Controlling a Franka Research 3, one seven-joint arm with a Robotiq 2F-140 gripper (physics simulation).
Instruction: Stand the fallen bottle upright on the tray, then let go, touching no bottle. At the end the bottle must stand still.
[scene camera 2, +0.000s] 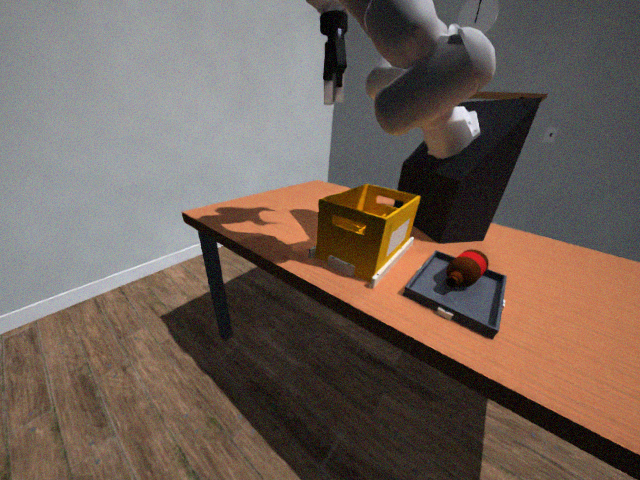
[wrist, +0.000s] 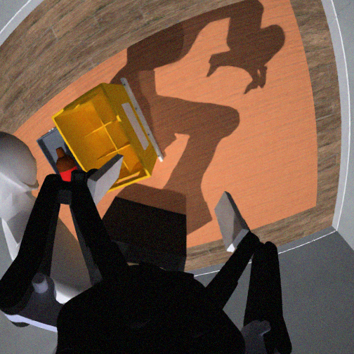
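Observation:
A brown bottle with a red label (scene camera 2: 467, 268) (wrist: 65, 164) lies on its side on the dark grey tray (scene camera 2: 487, 326) (wrist: 47, 142). In the scene view its neck points toward the table's front edge. In the wrist view the gripper's left finger hides part of the bottle and the crate hides part of the tray. My gripper (scene camera 2: 333, 93) (wrist: 171, 184) is open and empty, fingers pointing down, high above the table and far from the bottle, on the far side of the crate from the tray.
A yellow crate (scene camera 2: 351, 240) (wrist: 82, 152) with inner dividers stands beside the tray, between light rails. A tall black block (scene camera 2: 436, 198) (wrist: 145, 227) stands behind it at the arm's base. The orange-brown table (scene camera 2: 563, 320) (wrist: 275, 150) carries them.

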